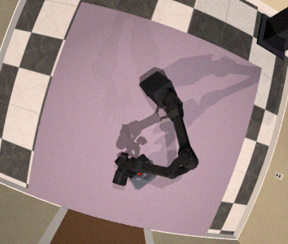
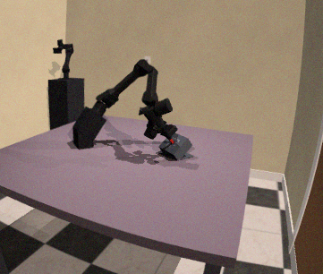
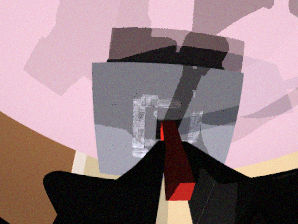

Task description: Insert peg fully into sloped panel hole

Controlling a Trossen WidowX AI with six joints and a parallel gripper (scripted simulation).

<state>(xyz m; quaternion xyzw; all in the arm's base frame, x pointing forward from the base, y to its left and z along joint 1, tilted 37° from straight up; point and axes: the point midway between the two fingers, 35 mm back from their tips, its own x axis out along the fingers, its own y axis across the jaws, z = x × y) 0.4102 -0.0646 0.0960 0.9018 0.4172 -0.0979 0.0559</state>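
My hand is 2 cm to the right of the red peg, 2 cm above it and 1 cm short of it.
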